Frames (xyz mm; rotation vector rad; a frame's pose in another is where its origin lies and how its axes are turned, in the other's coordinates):
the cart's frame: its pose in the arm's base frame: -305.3 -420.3 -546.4 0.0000 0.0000 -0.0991
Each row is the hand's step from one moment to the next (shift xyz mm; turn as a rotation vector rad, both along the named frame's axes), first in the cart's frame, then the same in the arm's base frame.
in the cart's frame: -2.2 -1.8 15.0 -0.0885 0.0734 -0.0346
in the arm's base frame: -2.4 -1.6 15.0 -0.0808 0.0818 -0.0346
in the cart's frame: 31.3 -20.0 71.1 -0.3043 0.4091 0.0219
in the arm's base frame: 29.2 -23.0 71.1 -0.2623 0.4372 0.0219
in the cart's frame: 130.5 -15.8 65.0 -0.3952 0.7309 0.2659
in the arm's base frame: 128.3 -28.6 65.0 -0.3209 0.7664 0.2659
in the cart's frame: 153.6 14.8 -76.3 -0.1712 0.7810 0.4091
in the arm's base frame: 154.3 -0.5 -76.3 -0.0931 0.7941 0.4091
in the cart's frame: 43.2 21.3 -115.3 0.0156 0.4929 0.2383
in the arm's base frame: 45.1 16.9 -115.3 0.0643 0.4889 0.2383
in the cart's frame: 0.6 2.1 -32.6 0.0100 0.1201 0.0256
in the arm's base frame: 0.8 2.0 -32.6 0.0218 0.1185 0.0256
